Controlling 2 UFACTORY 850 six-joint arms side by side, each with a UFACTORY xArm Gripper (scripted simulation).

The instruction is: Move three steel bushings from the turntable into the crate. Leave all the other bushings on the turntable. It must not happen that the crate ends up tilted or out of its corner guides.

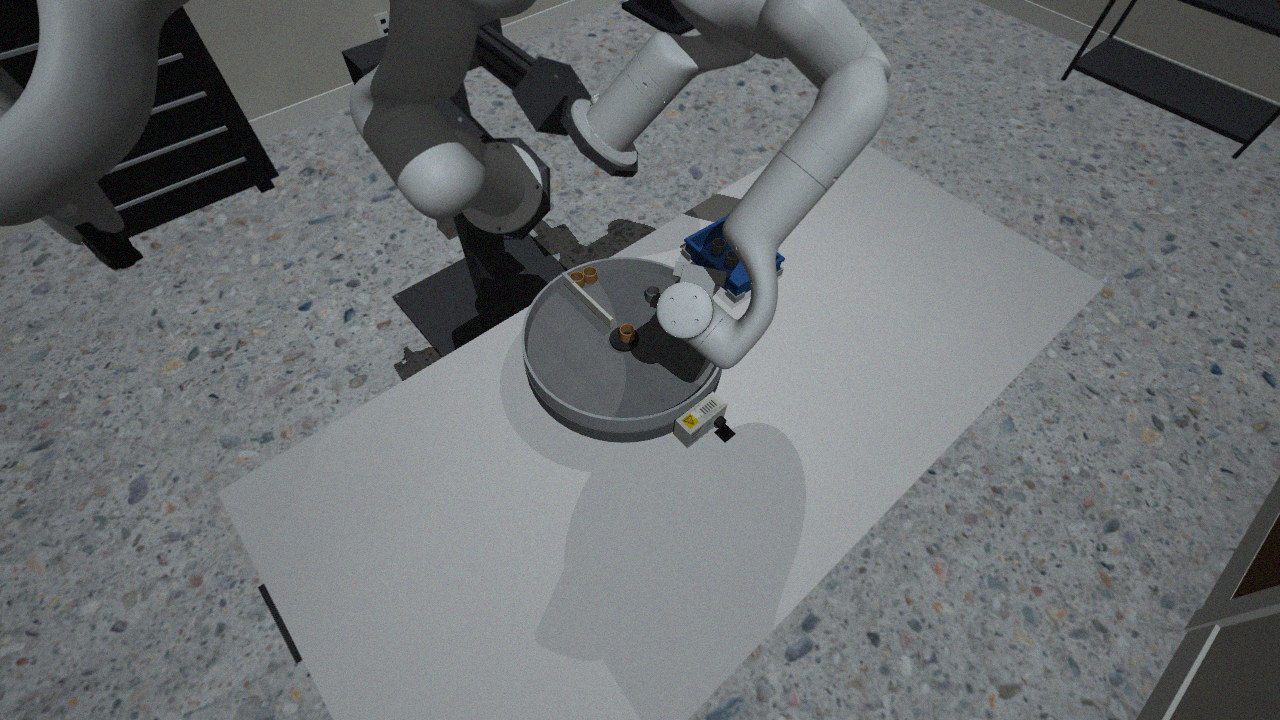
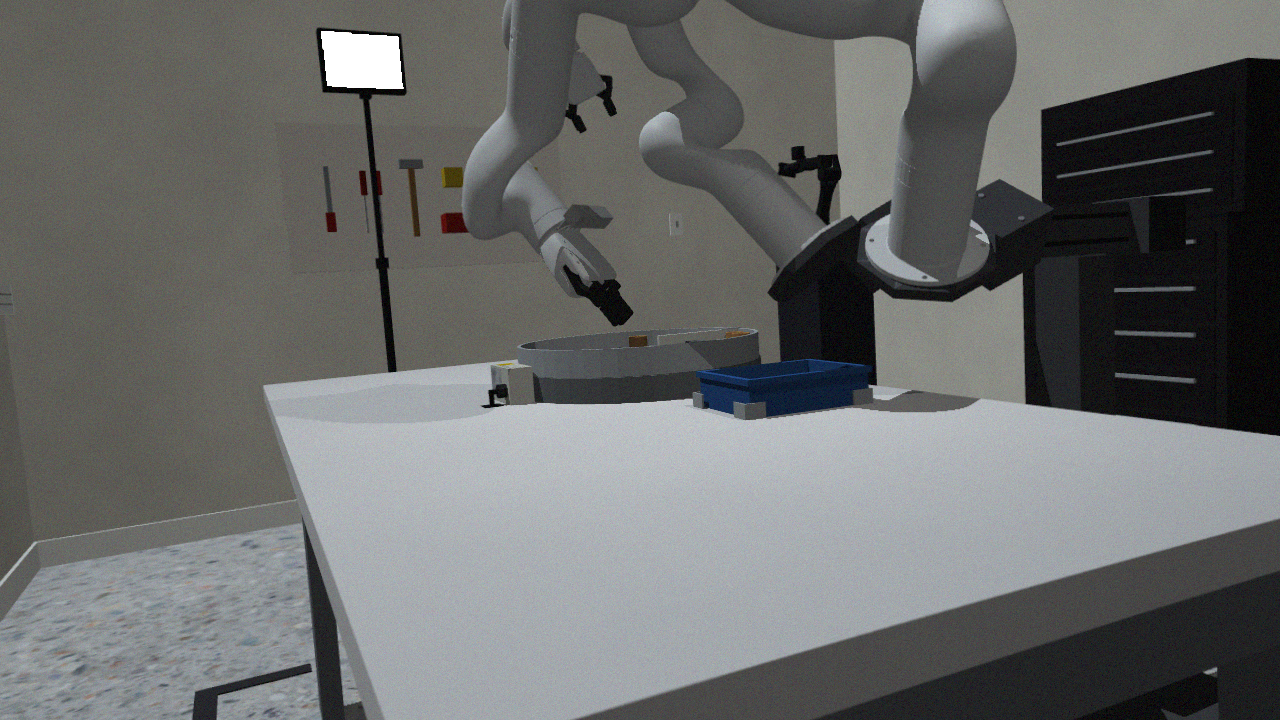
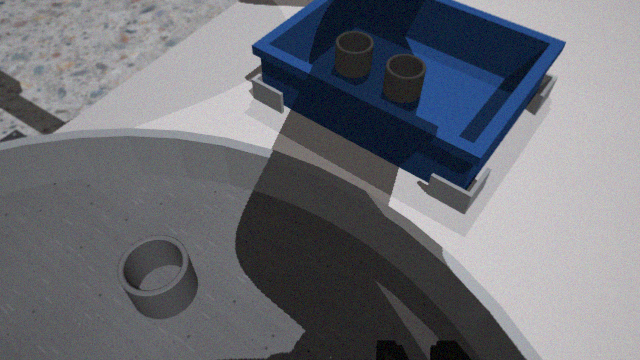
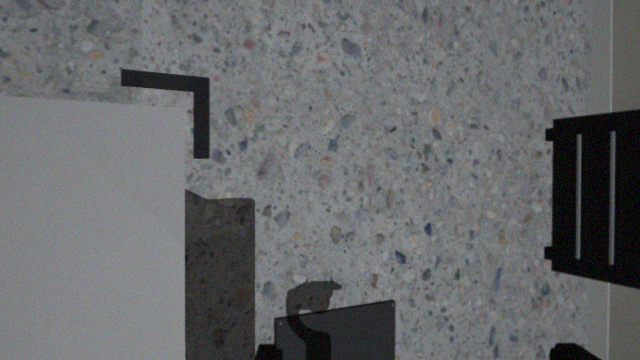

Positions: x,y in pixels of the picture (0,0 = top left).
Labels:
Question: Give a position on a blue crate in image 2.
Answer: At 797,392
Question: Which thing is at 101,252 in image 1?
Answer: The right gripper.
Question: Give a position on a steel bushing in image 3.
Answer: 397,88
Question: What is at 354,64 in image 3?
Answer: A steel bushing.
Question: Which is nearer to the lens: the steel bushing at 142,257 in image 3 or the blue crate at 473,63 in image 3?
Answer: The steel bushing.

